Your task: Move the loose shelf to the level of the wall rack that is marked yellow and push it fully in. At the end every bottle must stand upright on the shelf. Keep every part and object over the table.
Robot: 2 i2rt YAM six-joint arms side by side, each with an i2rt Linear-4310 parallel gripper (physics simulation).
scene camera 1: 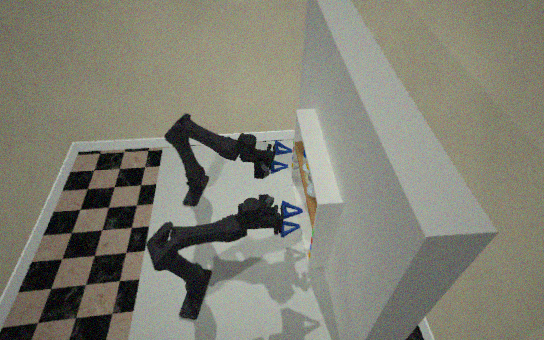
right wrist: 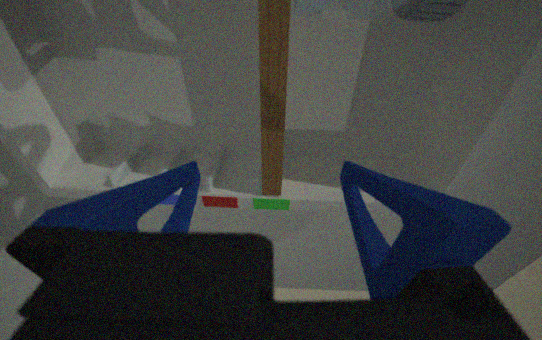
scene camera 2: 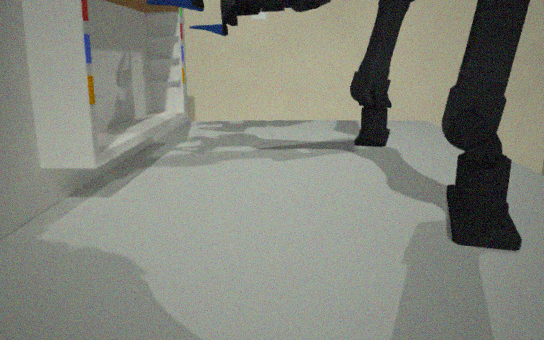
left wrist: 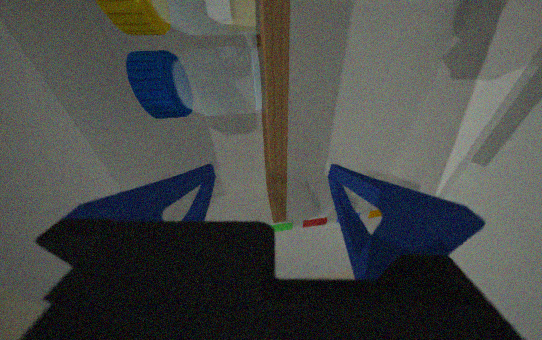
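Note:
The brown wooden shelf [scene camera 1: 311, 207] [scene camera 2: 131, 4] [left wrist: 276, 125] [right wrist: 274, 100] lies in the wall rack [scene camera 1: 320, 155] [scene camera 2: 60, 100] at the green, topmost mark [left wrist: 282, 227] [right wrist: 271, 204]. The yellow mark [scene camera 2: 91, 90] [left wrist: 375, 213] is lowest, under red and blue. A blue-capped bottle [left wrist: 220, 82] and a yellow-capped bottle [left wrist: 187, 17] stand upright on the shelf; others are partly hidden. My left gripper [scene camera 1: 289, 158] [left wrist: 271, 170] is open and empty, in front of the shelf's front edge. My right gripper [scene camera 1: 301, 219] [right wrist: 270, 169] is open and empty, also in front of that edge, which shows between its fingers.
The big grey wall [scene camera 1: 380, 150] stands behind the rack. The two forearms reach side by side over the white table [scene camera 2: 280, 240]. A checkered area [scene camera 1: 117, 217] lies at the left in scene camera 1. The rack's white side wall stands close beyond the right gripper.

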